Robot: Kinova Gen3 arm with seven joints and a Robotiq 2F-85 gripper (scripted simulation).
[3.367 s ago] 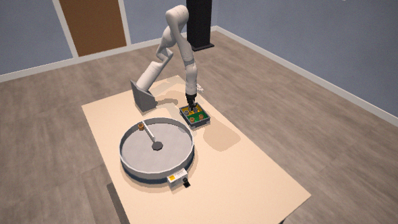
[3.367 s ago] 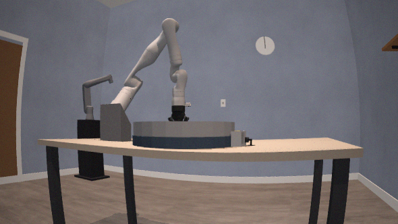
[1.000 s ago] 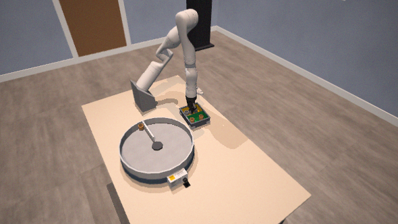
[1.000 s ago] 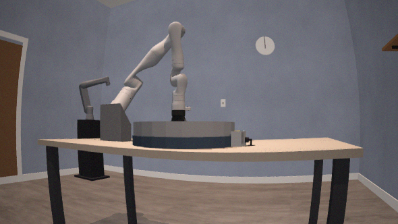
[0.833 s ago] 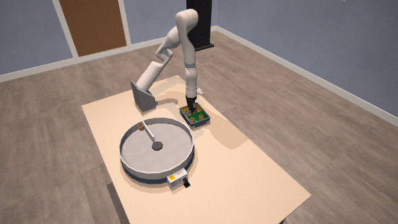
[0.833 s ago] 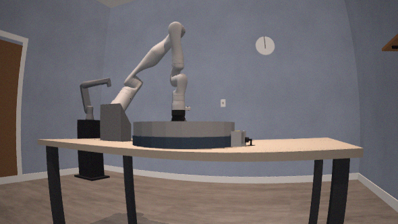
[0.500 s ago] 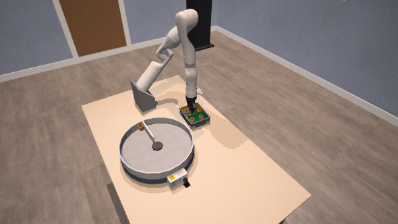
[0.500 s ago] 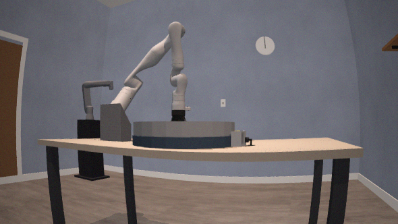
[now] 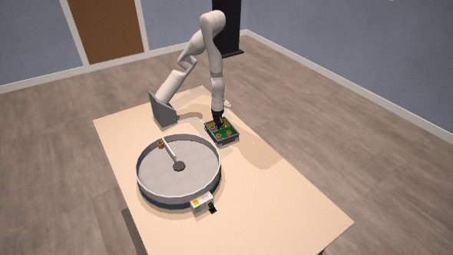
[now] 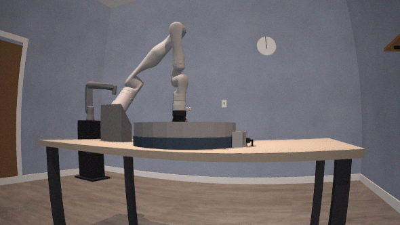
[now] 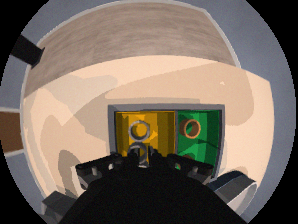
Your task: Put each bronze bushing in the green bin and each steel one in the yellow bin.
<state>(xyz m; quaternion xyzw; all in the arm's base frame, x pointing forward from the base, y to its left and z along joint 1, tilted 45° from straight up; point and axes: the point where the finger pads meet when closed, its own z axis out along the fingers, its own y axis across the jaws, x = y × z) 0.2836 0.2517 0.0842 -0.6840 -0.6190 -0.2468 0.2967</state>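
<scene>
The bin lies 5 cm ahead of my hand and 1 cm below it. Also, from my hand: grey turntable (35 cm to the right, 19 cm ahead, 2 cm above).
</scene>
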